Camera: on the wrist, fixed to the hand. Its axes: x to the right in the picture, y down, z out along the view.
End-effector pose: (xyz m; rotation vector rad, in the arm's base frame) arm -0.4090 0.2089 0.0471 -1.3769 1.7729 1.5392
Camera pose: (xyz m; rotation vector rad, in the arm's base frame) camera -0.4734 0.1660 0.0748 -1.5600 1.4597 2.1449
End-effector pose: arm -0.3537 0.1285 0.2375 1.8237 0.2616 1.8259
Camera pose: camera -0.3981 0.0848 0.2912 1.4656 -0.2579 1.7163
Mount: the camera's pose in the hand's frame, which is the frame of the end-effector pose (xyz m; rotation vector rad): 0.0219 0.0736 -0.0293 -0.5330 -0.0030 0.0531
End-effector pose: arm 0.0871 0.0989 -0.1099 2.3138 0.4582 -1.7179
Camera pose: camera 0.1466 0.0437 -0.1228 1.9185 0.7418 -1.3631
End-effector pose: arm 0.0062 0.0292 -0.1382 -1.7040 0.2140 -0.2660
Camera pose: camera 0.0192 -0.0158 -0.2057 -2.2214 0.3499 -0.1745
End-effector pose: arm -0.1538 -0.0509 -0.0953 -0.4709 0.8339 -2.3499
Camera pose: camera -0.1546 -0.0978 -0.1628 -0.6549 1.4587 -2.0598
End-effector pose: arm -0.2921 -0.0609 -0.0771 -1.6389 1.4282 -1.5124
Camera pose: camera -0.3489 -0.0967 -0.1245 -1.8706 1.9758 -1.1550
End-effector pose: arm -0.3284 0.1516 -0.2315 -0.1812 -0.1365 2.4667
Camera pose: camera -0.3853 0.1092 -0.2730 -0.4108 -0.7992 2.4308
